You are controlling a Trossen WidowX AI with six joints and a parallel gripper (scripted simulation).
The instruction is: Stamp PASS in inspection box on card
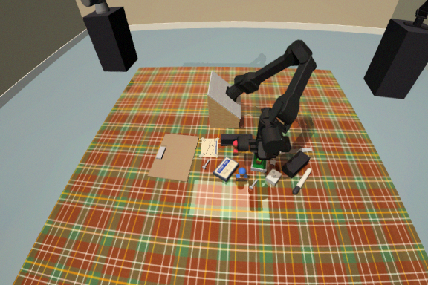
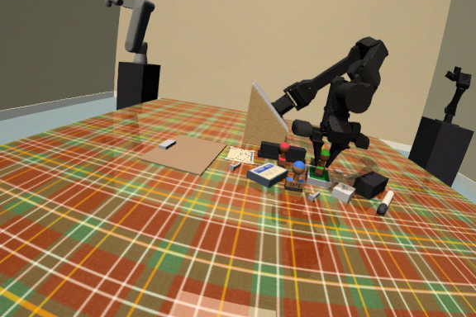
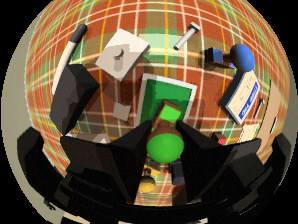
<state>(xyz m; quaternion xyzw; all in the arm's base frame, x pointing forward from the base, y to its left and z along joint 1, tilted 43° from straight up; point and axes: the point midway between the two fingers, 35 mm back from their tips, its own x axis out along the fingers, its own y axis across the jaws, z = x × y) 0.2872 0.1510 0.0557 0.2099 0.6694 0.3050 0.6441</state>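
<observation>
The green stamp is right at my gripper tip. From my gripper tip the other things lie so: green ink pad 30 mm below; then small white box 70 mm ahead, 50 mm to the left, 20 mm below; then yellow stamp 100 mm behind, 10 mm to the left, 20 mm below.
</observation>
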